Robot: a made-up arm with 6 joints.
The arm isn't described. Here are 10 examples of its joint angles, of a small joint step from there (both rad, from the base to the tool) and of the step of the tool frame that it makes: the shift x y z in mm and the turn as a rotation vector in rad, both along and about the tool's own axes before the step.
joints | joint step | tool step
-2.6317 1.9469 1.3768 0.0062 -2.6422 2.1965 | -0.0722 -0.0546 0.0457 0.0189 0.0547 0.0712 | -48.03 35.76 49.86 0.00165 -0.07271 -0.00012
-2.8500 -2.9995 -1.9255 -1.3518 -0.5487 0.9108 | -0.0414 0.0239 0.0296 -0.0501 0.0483 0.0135 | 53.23 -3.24 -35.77 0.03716 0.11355 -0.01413
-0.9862 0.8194 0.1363 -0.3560 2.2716 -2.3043 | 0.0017 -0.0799 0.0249 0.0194 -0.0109 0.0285 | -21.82 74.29 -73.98 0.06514 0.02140 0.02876
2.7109 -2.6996 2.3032 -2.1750 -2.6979 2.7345 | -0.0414 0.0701 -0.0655 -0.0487 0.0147 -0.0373 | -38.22 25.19 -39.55 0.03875 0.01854 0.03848
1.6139 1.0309 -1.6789 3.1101 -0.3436 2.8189 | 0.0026 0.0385 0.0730 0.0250 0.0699 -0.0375 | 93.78 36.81 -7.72 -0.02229 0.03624 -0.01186
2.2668 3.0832 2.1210 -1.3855 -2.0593 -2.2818 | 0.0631 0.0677 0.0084 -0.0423 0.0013 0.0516 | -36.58 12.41 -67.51 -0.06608 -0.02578 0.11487
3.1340 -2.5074 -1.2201 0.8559 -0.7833 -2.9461 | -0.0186 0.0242 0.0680 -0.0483 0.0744 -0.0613 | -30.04 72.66 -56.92 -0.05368 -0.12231 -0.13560
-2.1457 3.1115 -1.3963 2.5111 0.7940 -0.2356 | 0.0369 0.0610 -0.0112 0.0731 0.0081 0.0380 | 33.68 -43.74 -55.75 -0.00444 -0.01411 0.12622
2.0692 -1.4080 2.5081 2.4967 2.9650 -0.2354 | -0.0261 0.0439 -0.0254 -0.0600 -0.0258 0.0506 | -27.04 -3.64 -22.06 0.03107 -0.04947 0.11967
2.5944 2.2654 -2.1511 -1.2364 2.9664 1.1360 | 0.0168 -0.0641 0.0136 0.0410 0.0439 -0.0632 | 6.32 -10.27 -49.66 -0.00251 0.06045 -0.11308
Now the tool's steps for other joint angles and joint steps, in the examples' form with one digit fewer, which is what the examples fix.
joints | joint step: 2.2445 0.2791 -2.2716 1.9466 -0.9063 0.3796 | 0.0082 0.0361 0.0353 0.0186 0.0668 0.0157
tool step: -39.4 -29.1 -2.6 0.0611 0.0106 -0.0229
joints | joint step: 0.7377 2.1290 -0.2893 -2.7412 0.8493 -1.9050 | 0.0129 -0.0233 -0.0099 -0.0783 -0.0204 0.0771
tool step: 39.5 35.5 28.9 -0.0282 0.0712 0.0400
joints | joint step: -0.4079 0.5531 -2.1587 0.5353 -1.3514 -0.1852 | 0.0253 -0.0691 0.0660 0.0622 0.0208 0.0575
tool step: 62.3 -23.1 -8.6 0.0627 0.0145 0.0523
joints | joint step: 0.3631 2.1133 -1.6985 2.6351 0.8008 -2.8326 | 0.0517 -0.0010 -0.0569 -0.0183 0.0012 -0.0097
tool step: -51.9 35.2 48.6 0.0097 -0.0671 0.0026
